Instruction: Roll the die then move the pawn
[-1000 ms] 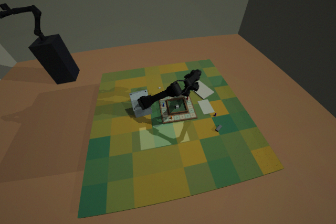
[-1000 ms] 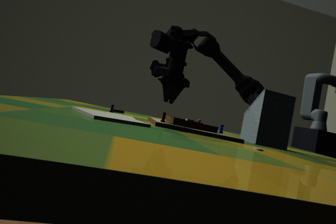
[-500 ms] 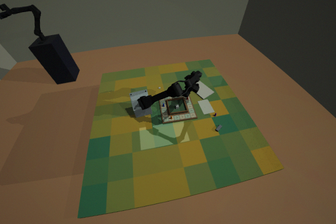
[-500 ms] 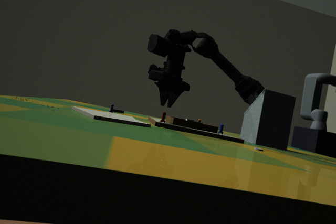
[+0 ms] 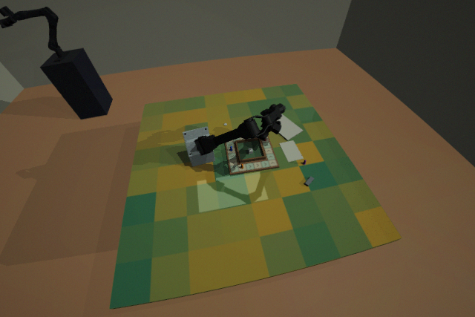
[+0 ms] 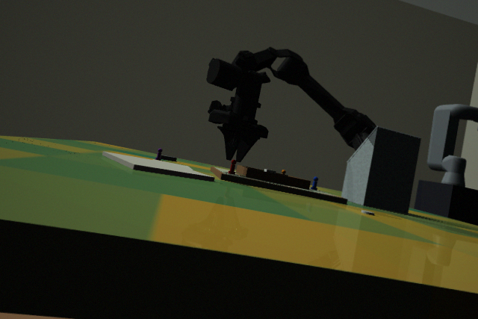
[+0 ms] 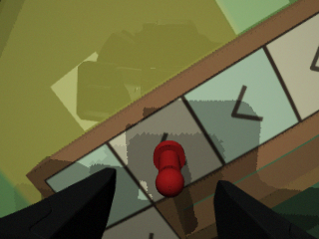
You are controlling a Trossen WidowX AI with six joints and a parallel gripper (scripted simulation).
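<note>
Right now the red pawn is 1 cm below my gripper tip. From my gripper tip the other things lie so: blue pawn 23 cm behind, 3 cm to the right, 1 cm below; orange pawn 19 cm behind, 17 cm to the right, 1 cm below; white die 12 cm behind, 7 cm to the right, 2 cm below.
</note>
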